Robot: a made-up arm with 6 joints. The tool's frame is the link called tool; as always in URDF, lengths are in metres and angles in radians.
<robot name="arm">
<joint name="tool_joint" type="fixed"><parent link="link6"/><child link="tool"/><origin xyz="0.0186 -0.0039 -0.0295" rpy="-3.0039 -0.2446 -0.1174"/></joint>
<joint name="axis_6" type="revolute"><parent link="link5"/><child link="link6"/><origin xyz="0.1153 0.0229 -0.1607" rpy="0.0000 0.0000 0.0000"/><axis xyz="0 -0.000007 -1"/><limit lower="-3.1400" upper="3.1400" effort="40" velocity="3.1"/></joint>
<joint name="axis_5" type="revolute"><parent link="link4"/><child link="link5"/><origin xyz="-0.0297 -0.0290 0.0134" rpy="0.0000 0.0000 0.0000"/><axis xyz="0 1 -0.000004"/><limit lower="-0.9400" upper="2.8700" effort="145" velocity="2.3"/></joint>
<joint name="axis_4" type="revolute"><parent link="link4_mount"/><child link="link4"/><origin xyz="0.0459 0.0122 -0.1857" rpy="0.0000 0.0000 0.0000"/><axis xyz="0 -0.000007 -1"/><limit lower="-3.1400" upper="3.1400" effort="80" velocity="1.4"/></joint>
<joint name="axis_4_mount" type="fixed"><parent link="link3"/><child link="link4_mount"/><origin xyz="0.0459 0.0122 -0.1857" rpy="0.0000 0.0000 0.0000"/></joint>
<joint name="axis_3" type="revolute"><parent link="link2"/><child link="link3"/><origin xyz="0.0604 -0.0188 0.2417" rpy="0.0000 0.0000 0.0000"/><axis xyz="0 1 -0.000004"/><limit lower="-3.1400" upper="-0.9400" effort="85" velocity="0.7"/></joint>
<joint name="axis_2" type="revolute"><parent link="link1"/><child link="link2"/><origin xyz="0.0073 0.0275 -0.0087" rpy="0.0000 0.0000 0.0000"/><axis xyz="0 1 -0.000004"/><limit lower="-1.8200" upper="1.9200" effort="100" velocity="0.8"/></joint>
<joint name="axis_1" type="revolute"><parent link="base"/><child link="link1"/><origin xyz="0.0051 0.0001 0.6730" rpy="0.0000 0.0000 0.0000"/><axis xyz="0 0 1"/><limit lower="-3.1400" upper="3.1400" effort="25" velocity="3"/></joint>
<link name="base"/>
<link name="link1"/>
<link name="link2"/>
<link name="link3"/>
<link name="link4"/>
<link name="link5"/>
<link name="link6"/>
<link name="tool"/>
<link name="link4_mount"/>
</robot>
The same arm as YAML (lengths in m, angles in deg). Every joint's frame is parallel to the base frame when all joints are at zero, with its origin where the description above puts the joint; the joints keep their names.
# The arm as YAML. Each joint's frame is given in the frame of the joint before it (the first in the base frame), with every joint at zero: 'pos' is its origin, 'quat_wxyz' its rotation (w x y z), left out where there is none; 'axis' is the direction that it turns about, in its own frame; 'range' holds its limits. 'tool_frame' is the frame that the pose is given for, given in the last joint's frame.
length_unit: m
angle_unit: deg
joints:
  - joint: axis_1
    pos: [0.0051, 0.0001, 0.673]
    axis: "+z"
    range: [-179.91, 179.91]
  - joint: axis_2
    pos: [0.0073, 0.0275, -0.0087]
    axis: "+y"
    range: [-104.28, 110.01]
  - joint: axis_3
    pos: [0.0604, -0.0188, 0.2417]
    axis: "+y"
    range: [-179.91, -53.86]
  - joint: axis_4
    pos: [0.0918, 0.0244, -0.3714]
    axis: "-z"
    range: [-179.91, 179.91]
  - joint: axis_5
    pos: [-0.0297, -0.029, 0.0134]
    axis: "+y"
    range: [-53.86, 164.44]
  - joint: axis_6
    pos: [0.1153, 0.0229, -0.1607]
    axis: "-z"
    range: [-179.91, 179.91]
tool_frame:
  pos: [0.0186, -0.0039, -0.0295]
  quat_wxyz: [0.06102, -0.988966, 0.049712, -0.125502]

